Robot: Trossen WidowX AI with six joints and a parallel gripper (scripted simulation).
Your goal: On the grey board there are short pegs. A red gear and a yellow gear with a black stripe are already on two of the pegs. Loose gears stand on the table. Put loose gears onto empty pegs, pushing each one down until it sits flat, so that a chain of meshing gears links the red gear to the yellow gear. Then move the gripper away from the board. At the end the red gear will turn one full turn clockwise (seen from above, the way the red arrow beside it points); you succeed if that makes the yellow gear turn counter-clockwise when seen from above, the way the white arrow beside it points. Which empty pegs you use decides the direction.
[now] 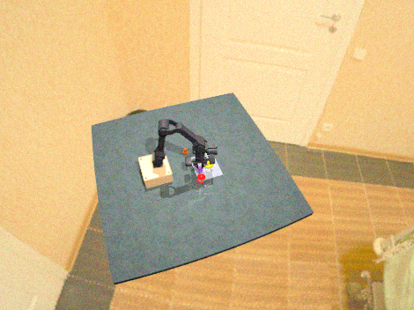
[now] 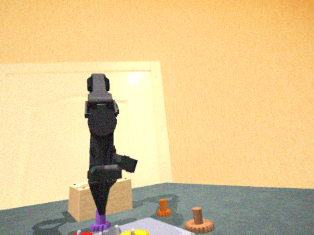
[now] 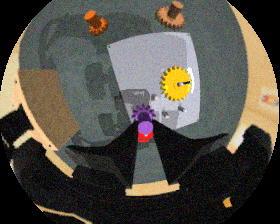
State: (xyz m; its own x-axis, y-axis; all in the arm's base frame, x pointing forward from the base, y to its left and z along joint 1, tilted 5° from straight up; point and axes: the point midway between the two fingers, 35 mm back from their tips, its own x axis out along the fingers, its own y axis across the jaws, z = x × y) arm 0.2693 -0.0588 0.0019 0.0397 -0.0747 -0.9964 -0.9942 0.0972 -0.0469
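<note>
My gripper tip is 40 mm to the left of the red gear and 40 mm above it. Also, from my gripper tip: yellow gear: 70 mm ahead, 50 mm to the left, 30 mm below; white arrow: 110 mm ahead, 50 mm to the left, 40 mm below; purple gear: 10 mm below.
</note>
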